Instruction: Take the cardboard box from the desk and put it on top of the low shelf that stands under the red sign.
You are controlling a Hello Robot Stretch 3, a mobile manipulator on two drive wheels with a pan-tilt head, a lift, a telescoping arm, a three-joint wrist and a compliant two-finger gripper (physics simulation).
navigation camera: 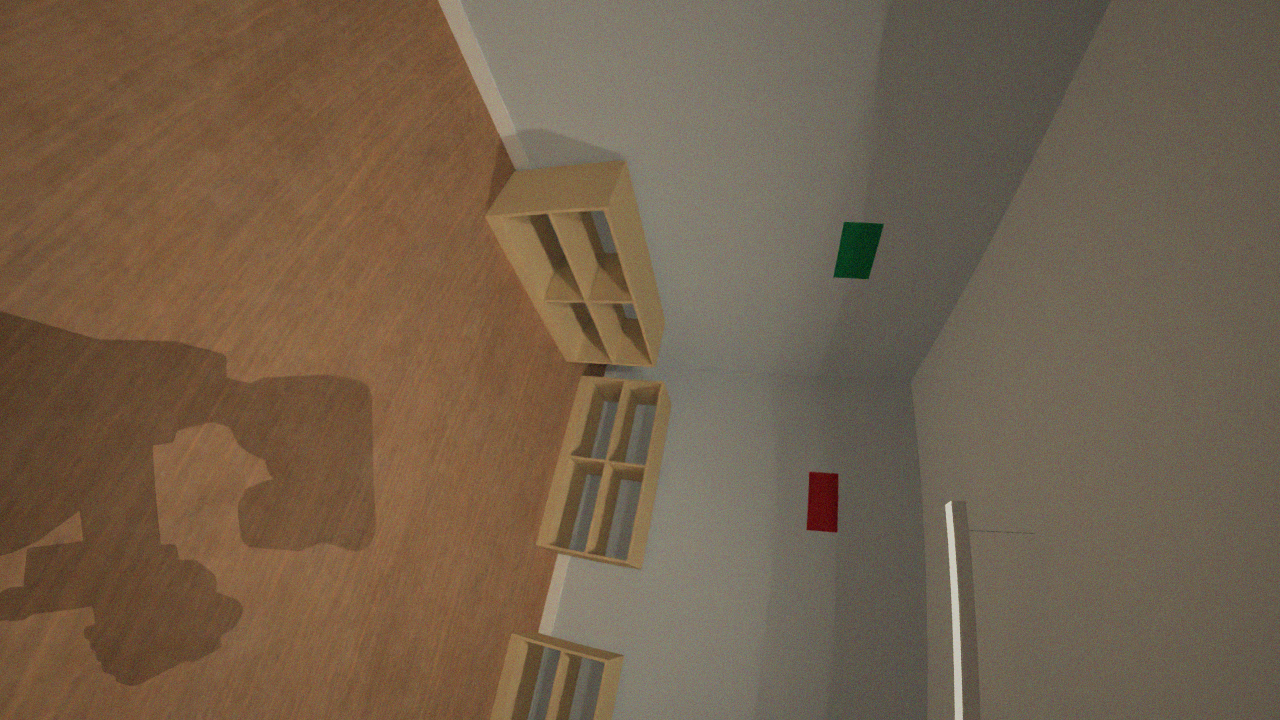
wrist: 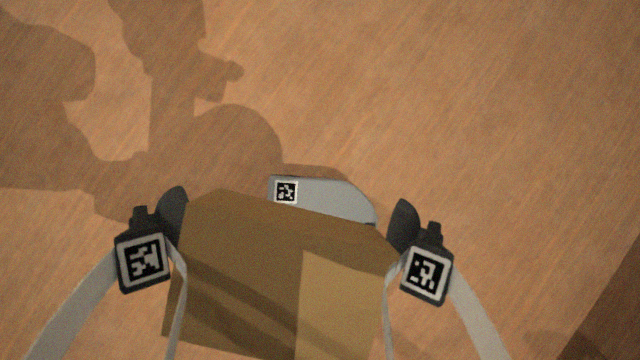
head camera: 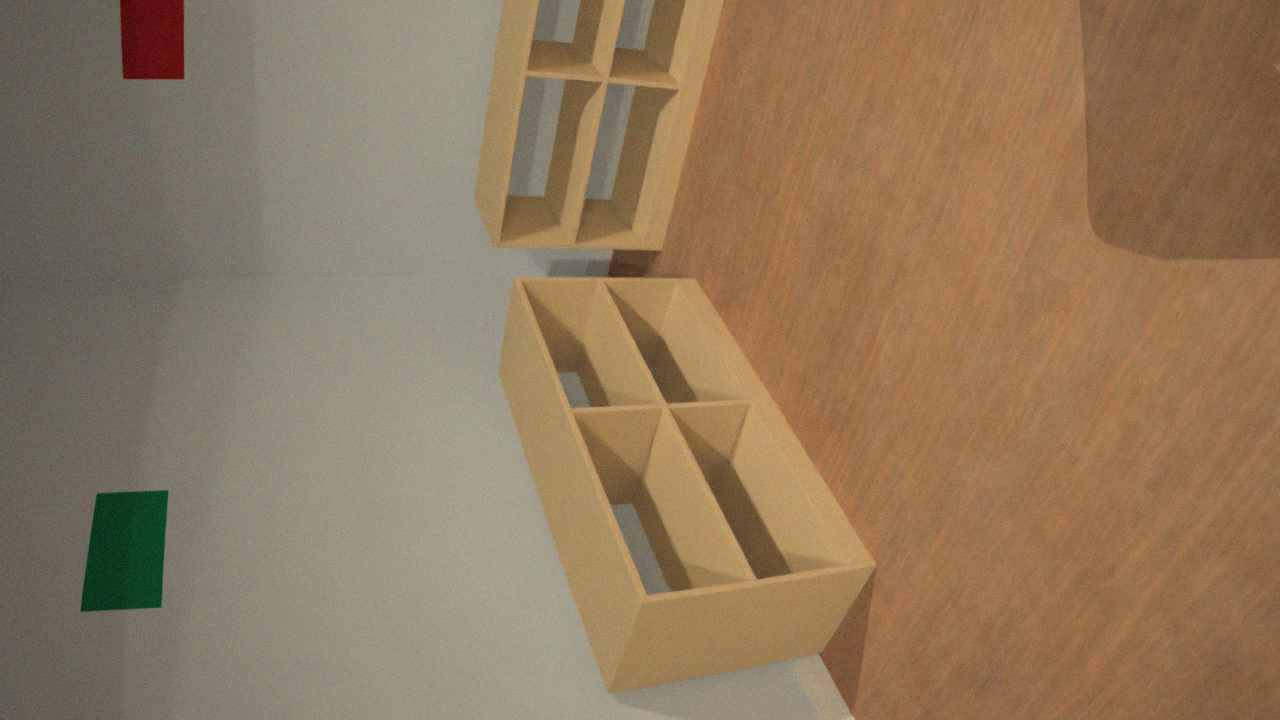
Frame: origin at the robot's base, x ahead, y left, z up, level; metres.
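Seen in the pictures: gripper, fingertip midpoint: [wrist: 290, 218].
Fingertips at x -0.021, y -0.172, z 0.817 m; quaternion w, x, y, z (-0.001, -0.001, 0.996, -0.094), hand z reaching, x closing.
A point is followed by its place in that frame.
The brown cardboard box [wrist: 240, 235] {x -0.002, y -0.174, z 0.871 m} is held between the two fingertips of my gripper [wrist: 290, 218] {x -0.021, y -0.172, z 0.817 m} in the wrist view, above the wooden floor. The gripper is shut on it. The low shelf under the red sign [head camera: 153, 37] {x 3.038, y -0.839, z 1.747 m} [navigation camera: 822, 501] {x 3.006, y -0.891, z 1.746 m} is a light wooden unit [head camera: 497, 152] {x 2.936, y -0.465, z 0.611 m} [navigation camera: 652, 474] {x 2.796, y -0.756, z 0.610 m} against the wall. It is cut off at the top edge of the head view and shows whole in the navigation view. Both of these views are turned sideways. The desk does not show in these frames.
A similar shelf [head camera: 733, 626] {x 1.794, y 0.765, z 0.343 m} [navigation camera: 563, 188] {x 1.801, y 0.774, z 0.355 m} stands at the wall under a green sign [head camera: 125, 550] {x 2.429, y 0.645, z 1.752 m} [navigation camera: 858, 250] {x 2.429, y 0.646, z 1.755 m}, close to the corner. Part of a third shelf [navigation camera: 511, 676] {x 1.904, y -1.846, z 0.068 m} shows in the navigation view. My grey base [wrist: 330, 197] {x -0.122, y -0.123, z 0.160 m} shows beyond the box. Shadows lie on the floor.
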